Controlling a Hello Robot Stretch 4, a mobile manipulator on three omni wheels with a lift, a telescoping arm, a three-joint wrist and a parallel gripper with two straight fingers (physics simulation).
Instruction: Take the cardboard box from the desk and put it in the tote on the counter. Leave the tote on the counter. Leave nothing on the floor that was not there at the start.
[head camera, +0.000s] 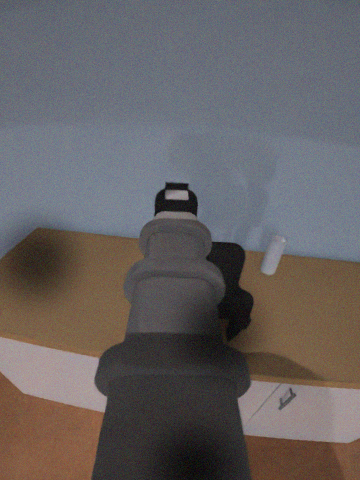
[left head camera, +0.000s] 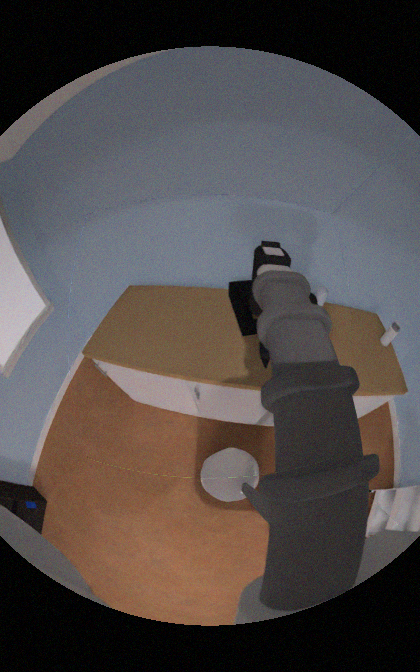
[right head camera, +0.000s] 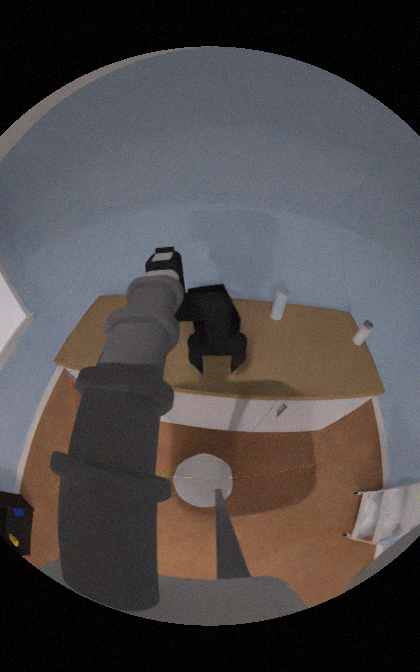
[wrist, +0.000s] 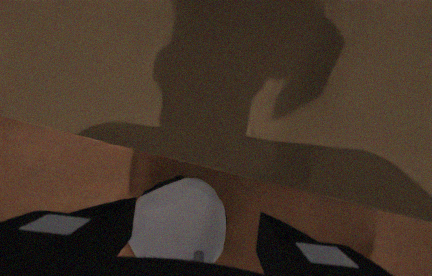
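Where they show: gripper, fingertip midpoint: (wrist: 196, 224); robot's base at its link origin: (wrist: 181, 218).
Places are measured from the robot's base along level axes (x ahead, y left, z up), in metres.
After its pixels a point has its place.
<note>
The black tote (left head camera: 241, 310) stands on the brown-topped counter (head camera: 310, 320) {z 0.883, x 0.539, y -0.501 m} (left head camera: 175, 335) (right head camera: 310, 350), partly behind my arm. Its inside is hidden. The cardboard box does not show in these views. My gripper (right head camera: 217, 371) (wrist: 196, 224) {z 1.071, x 0.368, y -0.088 m} is open, fingers wide apart, over the counter near its front edge, pointing down and back towards me. In the right head view, bare counter shows between the fingers. In the wrist view, floor and a pale round thing show between them, with no object held.
A white cylinder (head camera: 273, 256) {z 0.985, x 0.776, y -0.412 m} (right head camera: 279, 304) stands right of the tote, and a second one (left head camera: 390, 334) (right head camera: 363, 333) at the counter's right end. A pale round object (left head camera: 230, 474) (right head camera: 203, 480) is on the floor before the counter. A white rack (right head camera: 367, 515) stands at right, a dark box (right head camera: 17, 522) at left.
</note>
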